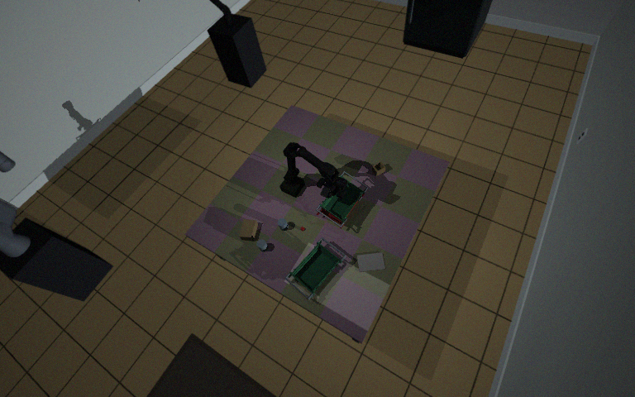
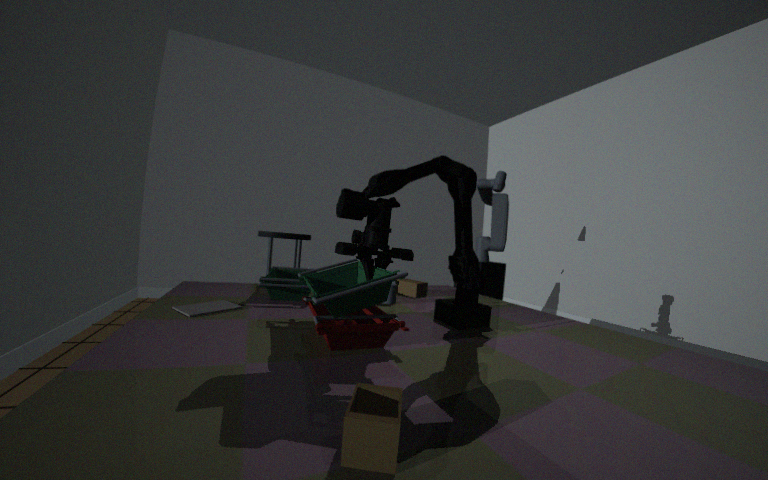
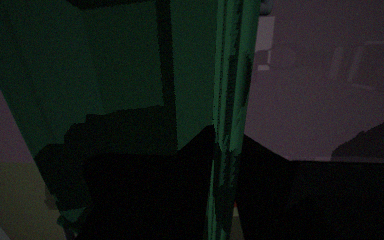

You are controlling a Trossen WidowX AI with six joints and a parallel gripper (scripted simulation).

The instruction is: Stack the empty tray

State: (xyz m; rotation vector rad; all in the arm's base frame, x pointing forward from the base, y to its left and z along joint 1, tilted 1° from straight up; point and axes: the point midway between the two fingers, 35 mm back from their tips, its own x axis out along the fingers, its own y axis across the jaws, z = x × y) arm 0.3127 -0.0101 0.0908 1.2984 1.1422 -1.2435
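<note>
Right now the green tray is 70 mm ahead of my gripper tip, 10 mm to the right of it and 10 mm above it. From my gripper tip the other things lie so: tan open box (360 mm to the left, 160 mm ahead, 100 mm below).
</note>
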